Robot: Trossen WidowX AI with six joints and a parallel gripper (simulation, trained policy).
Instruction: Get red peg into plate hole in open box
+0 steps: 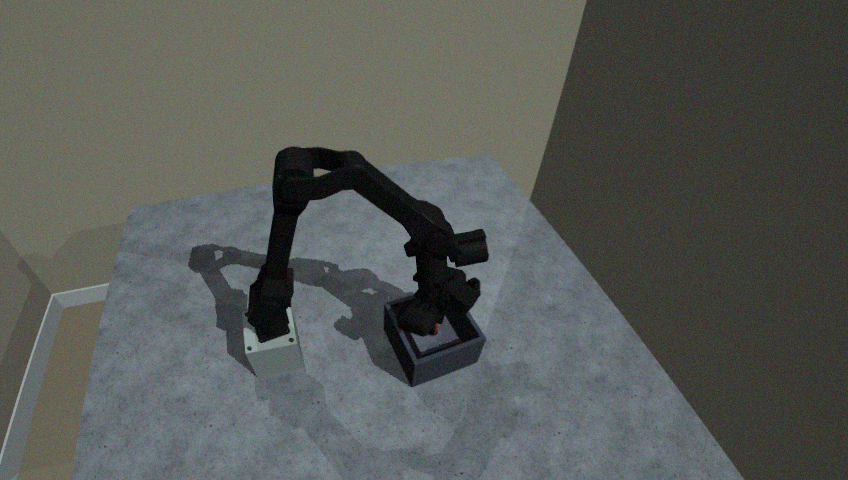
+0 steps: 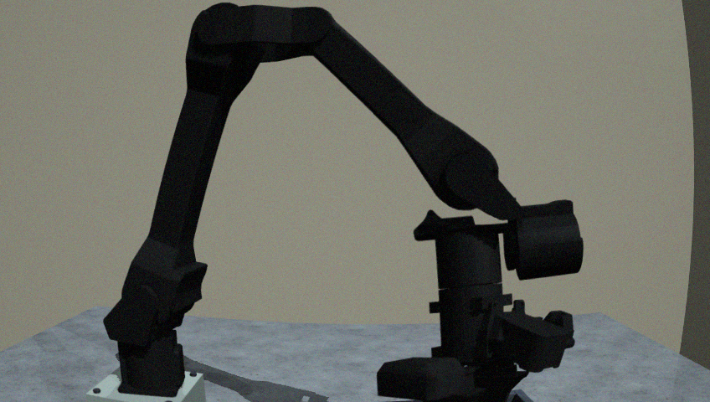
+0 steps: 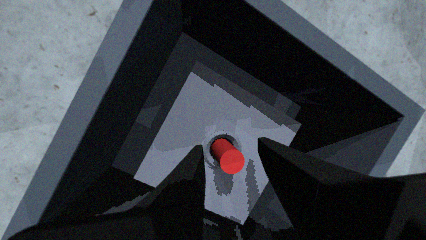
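Now: the red peg 1 cm behind my gripper tip, 1 cm to the left of it and 2 cm below it. Round my gripper tip: dark grey box 1 cm to the left, 5 cm below; grey plate 1 cm to the left, 3 cm below.
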